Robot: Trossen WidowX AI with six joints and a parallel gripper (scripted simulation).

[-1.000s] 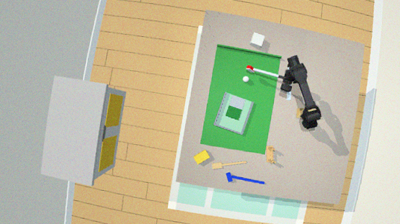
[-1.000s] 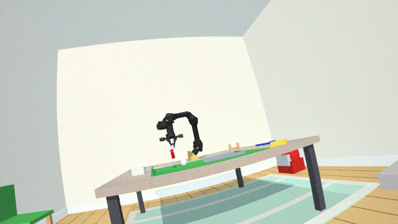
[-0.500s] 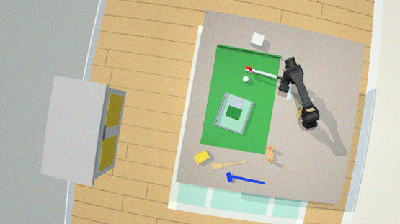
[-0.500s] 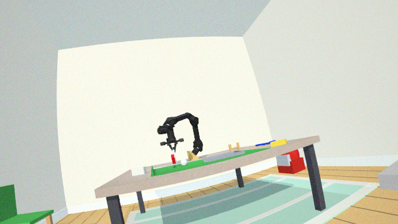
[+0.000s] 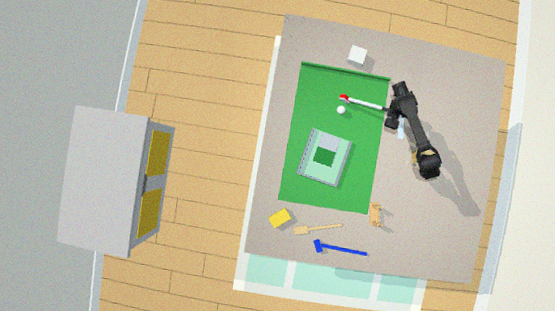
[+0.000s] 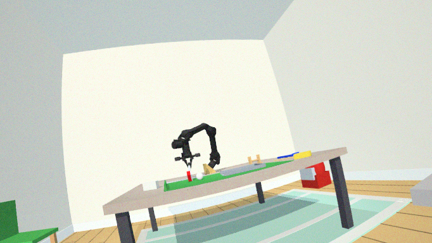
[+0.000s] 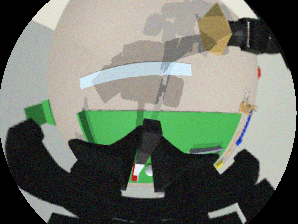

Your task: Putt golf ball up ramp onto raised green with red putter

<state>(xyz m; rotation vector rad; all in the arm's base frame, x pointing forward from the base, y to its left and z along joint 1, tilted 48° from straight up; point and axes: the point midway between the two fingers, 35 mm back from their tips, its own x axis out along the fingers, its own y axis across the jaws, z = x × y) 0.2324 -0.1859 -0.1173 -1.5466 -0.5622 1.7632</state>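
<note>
Right now the pale blue bar is 100 mm behind my gripper tip, 30 mm to the right of it and 70 mm below it. Round my gripper tip: white golf ball: 230 mm ahead, 10 mm to the left, 50 mm below; then white cube: 180 mm ahead, 290 mm to the right, 50 mm below; then red putter: 120 mm ahead, 20 mm to the right, 10 mm below.
</note>
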